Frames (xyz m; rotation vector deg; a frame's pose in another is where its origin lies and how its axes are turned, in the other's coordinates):
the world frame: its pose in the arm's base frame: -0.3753 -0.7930 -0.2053 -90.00 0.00 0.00
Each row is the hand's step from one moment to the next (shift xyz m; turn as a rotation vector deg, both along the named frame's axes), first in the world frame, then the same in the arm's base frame.
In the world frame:
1: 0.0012 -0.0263 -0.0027 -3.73 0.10 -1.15
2: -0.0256 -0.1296 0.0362 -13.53 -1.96 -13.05
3: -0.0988 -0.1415 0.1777 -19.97 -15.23 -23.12
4: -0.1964 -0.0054 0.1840 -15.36 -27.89 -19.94
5: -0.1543 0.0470 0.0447 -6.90 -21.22 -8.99
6: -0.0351 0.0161 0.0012 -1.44 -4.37 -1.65
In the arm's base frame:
1: 0.0012 -0.0027 0.0263 -3.73 -1.15 -0.10
2: -0.0256 0.0362 0.1296 -13.53 -13.05 1.96
3: -0.0988 0.1777 0.1415 -19.97 -23.12 15.23
4: -0.1964 0.1840 0.0054 -15.36 -19.94 27.89
5: -0.1543 0.0447 -0.0470 -6.90 -8.99 21.22
6: -0.0351 0.0012 -0.0161 -1.44 -1.65 4.37

